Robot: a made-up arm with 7 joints.
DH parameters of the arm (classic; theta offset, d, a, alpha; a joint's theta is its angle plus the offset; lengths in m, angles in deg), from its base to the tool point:
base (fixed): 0 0.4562 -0.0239 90
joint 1: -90 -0.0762 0.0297 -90
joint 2: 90 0.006 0.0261 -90
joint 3: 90 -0.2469 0.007 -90
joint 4: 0 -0.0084 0.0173 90
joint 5: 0 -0.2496 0.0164 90
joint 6: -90 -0.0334 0.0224 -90
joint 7: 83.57 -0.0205 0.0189 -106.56
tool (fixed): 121.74 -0.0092 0 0
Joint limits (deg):
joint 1: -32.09..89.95
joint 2: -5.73..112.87
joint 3: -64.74..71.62
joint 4: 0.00..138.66
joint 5: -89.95..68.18
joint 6: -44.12..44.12
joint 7: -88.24..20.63
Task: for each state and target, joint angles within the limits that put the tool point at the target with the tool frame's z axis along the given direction. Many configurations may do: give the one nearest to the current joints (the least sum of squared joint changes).
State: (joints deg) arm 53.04 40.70 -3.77 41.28 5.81 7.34 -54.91
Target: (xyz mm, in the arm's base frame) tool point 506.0 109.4 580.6 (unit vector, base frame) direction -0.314 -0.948 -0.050
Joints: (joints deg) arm 86.04 7.10 -11.01 39.69 0.02 12.43 -63.39
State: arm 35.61 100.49 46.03 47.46 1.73 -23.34 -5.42
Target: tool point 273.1 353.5 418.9 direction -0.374 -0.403 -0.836
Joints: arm 21.85 51.56 20.02 79.14 5.86 -37.66 -21.65
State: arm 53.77 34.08 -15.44 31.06 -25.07 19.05 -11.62
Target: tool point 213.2 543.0 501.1 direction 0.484 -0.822 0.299
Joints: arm 55.52 59.61 35.43 51.96 -15.01 44.12 -35.71
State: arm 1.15 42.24 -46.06 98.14 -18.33 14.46 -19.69
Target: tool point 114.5 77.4 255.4 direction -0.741 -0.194 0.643
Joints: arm -9.02 64.07 -32.61 133.55 26.12 44.12 -26.23
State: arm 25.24 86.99 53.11 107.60 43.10 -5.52 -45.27
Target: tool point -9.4 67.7 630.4 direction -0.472 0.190 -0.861
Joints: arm 35.29 98.92 61.45 138.18 68.18 31.00 -10.91
